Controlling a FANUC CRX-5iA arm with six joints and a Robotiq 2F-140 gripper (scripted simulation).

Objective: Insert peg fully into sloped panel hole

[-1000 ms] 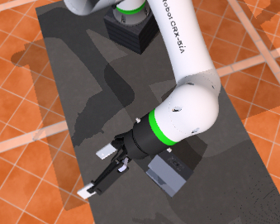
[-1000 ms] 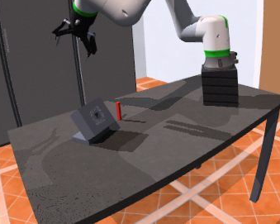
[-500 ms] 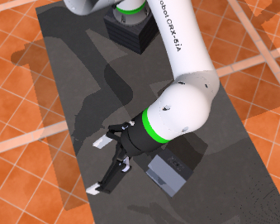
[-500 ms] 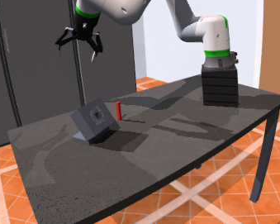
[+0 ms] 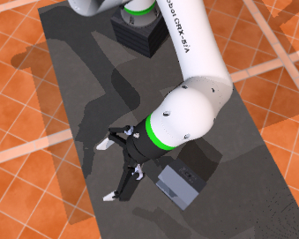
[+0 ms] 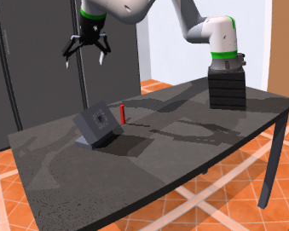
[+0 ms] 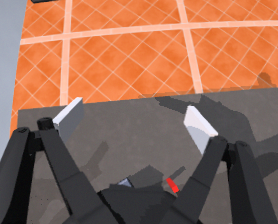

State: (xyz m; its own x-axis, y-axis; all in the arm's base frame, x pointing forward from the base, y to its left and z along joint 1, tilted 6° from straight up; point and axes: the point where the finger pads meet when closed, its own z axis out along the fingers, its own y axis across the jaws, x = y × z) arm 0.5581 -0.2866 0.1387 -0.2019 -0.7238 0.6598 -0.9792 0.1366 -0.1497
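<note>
My gripper is now 70 mm past the red peg, 150 mm to the right of it and 210 mm above it.
</note>
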